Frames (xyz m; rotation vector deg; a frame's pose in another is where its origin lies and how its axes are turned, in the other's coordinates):
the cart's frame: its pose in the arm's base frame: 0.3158 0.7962 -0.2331 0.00 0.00 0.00
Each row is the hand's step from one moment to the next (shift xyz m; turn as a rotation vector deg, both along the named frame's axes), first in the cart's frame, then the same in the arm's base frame.
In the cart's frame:
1: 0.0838 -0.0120 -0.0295 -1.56 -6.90 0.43
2: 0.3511 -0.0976 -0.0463 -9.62 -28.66 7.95
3: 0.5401 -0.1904 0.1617 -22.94 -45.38 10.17
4: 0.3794 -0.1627 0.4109 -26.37 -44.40 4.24
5: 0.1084 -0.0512 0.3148 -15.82 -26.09 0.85
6: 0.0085 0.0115 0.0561 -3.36 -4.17 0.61
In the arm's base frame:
1: 0.0838 -0.0120 -0.0295 -1.56 -6.90 0.43
2: 0.3511 -0.0976 -0.0463 -9.62 -28.66 7.95
3: 0.5401 -0.1904 0.1617 -22.94 -45.38 10.17
4: 0.3794 -0.1627 0.4109 -26.37 -44.40 4.24
5: 0.1084 -0.0512 0.3148 -15.82 -26.09 0.85
6: 0.0085 0.0115 0.0561 -3.36 -4.17 0.61

